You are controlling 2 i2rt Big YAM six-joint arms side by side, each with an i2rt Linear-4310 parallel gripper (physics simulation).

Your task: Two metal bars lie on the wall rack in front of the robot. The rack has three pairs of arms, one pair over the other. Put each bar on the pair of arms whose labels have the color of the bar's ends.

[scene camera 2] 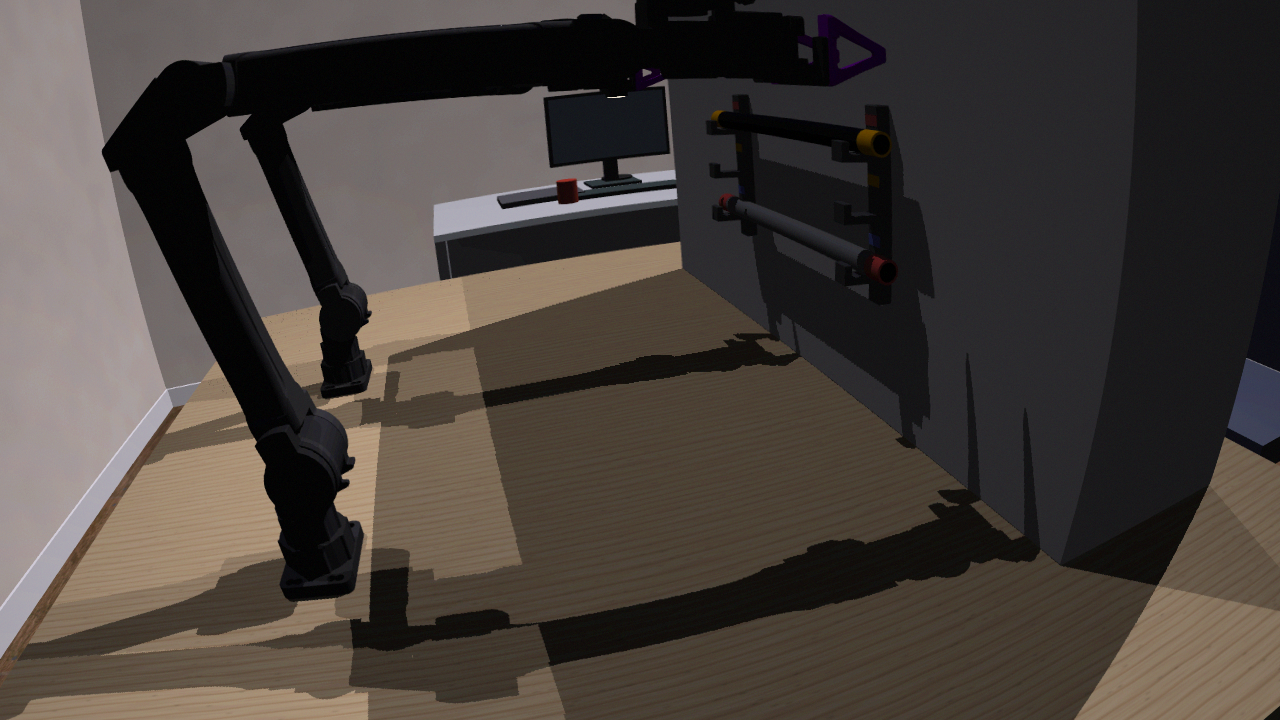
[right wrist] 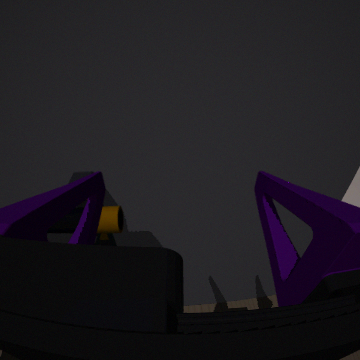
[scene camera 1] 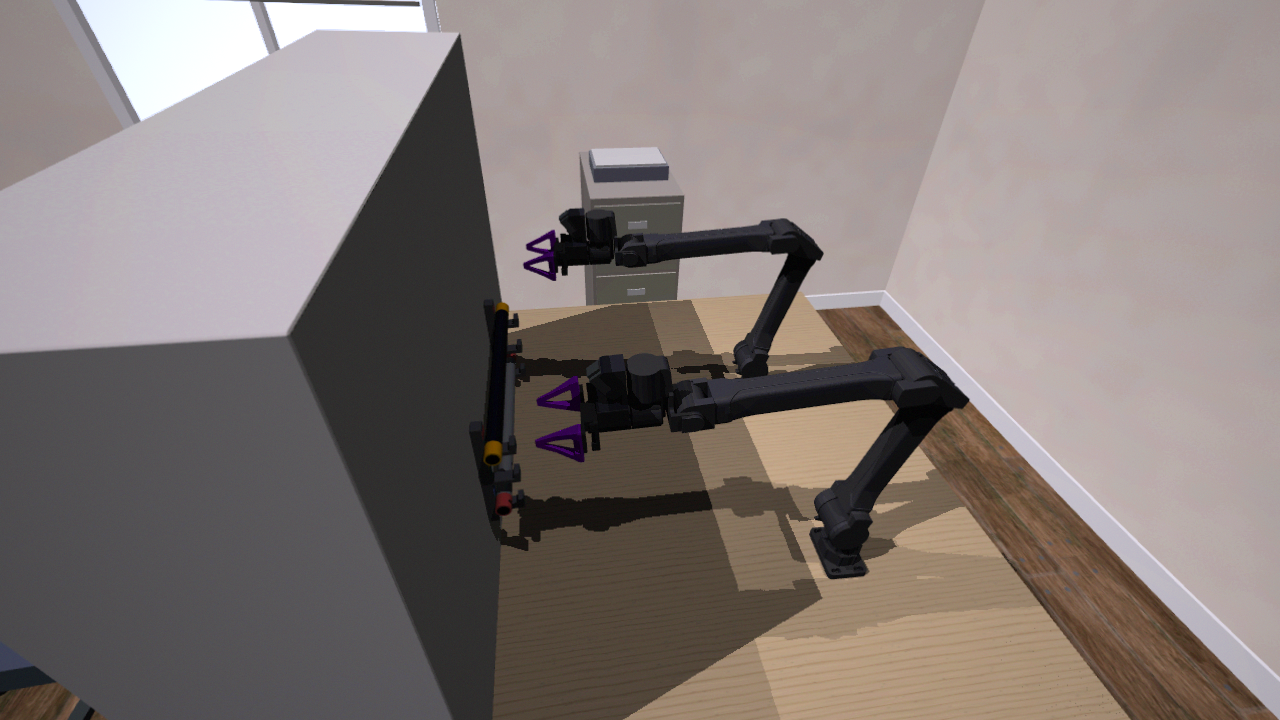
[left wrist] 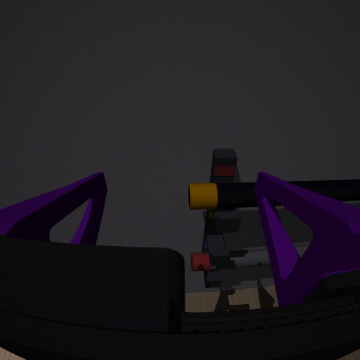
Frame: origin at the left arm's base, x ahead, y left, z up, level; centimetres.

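Seen in the pictures: left gripper, fingertip midpoint: (scene camera 1: 536, 422) (left wrist: 180, 180); right gripper, fingertip midpoint: (scene camera 2: 860, 55) (right wrist: 179, 179) (scene camera 1: 524, 256); left arm's base at its link origin: (scene camera 2: 347, 382) (scene camera 1: 836, 553); right arm's base at its link origin: (scene camera 2: 325, 563).
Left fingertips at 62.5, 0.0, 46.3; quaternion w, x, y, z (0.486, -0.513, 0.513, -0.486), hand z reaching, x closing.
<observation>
Offsets run from my left fingertips to a thing's top centre, as dx, dy, dz. "pt": to the spot under its first point. Level surfaces: height alone.
The wall rack (scene camera 2: 881, 198) (left wrist: 225, 155) has red labels (scene camera 2: 871, 120) (left wrist: 224, 171) at the top, yellow labels @(pt +11.3, -46.2, -14.0) (scene camera 2: 873, 180) in the middle and blue labels @(pt +11.3, -46.2, -21.5) (scene camera 2: 874, 240) at the bottom. A black bar with yellow ends @(+9.1, -25.6, -7.6) (scene camera 1: 494, 385) (scene camera 2: 796, 130) (left wrist: 237, 195) (right wrist: 110, 219) lies on the top pair of arms. A grey bar with red ends @(+9.2, -26.6, -22.6) (scene camera 1: 509, 402) (scene camera 2: 801, 234) (left wrist: 250, 258) lies on the bottom pair. My left gripper (scene camera 1: 538, 420) (left wrist: 180, 180) is open and empty, apart from the bars, near their lower ends in scene camera 1. My right gripper (scene camera 1: 526, 254) (right wrist: 179, 179) is open and empty, beyond their other ends and higher.
The rack hangs on the dark face of a large grey block (scene camera 1: 393, 385) (scene camera 2: 1011, 268) that stands on the wooden table @(dz -46.3) (scene camera 1: 608, 591) (scene camera 2: 626, 447). A filing cabinet (scene camera 1: 637, 250) stands behind the table in scene camera 1. A side desk holds a monitor (scene camera 2: 608, 125) and a red mug (scene camera 2: 566, 190).
</observation>
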